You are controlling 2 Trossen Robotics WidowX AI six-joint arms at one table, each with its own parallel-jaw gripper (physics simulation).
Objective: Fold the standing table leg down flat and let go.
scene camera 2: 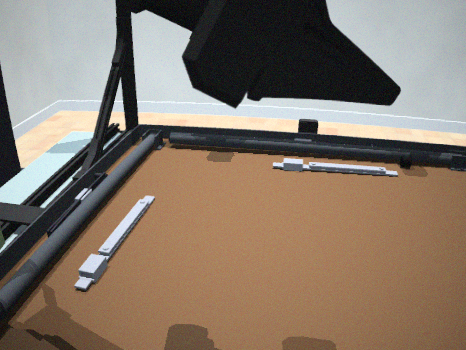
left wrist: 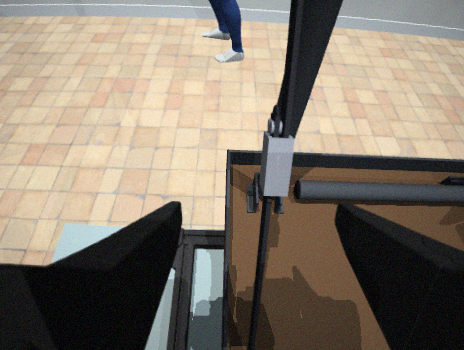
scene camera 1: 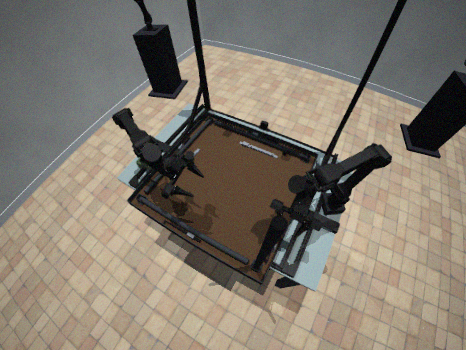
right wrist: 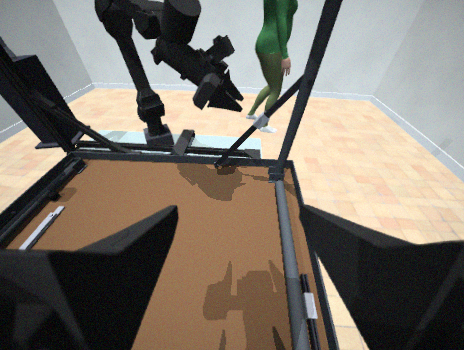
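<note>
The standing leg (scene camera 1: 270, 243) (left wrist: 312, 60) (right wrist: 300, 110) rises from the near-right corner of the brown tabletop (scene camera 1: 235, 180) (scene camera 2: 280, 240) (right wrist: 165, 190) in scene camera 1. Its diagonal brace (right wrist: 240, 144) runs down to the side frame. The brace's light grey sleeve (left wrist: 277, 165) (right wrist: 260, 120) shows between and beyond my open left fingers in the left wrist view. My left gripper (left wrist: 259, 211) (right wrist: 242, 105) is empty, apart from leg and brace; its fingers are hard to make out in scene camera 1. My right gripper (scene camera 1: 197, 185) (right wrist: 240, 211) is open and empty above the tabletop's left side.
Folded grey tubes lie along the front edge (scene camera 1: 192, 230) (left wrist: 380, 192), the left edge (scene camera 2: 102, 200) and the back edge (scene camera 2: 285, 145). Light metal bars (scene camera 2: 125, 225) (scene camera 2: 345, 169) lie on the tabletop. Tall black posts (scene camera 1: 198, 55) (scene camera 1: 367, 77) rise at the back corners.
</note>
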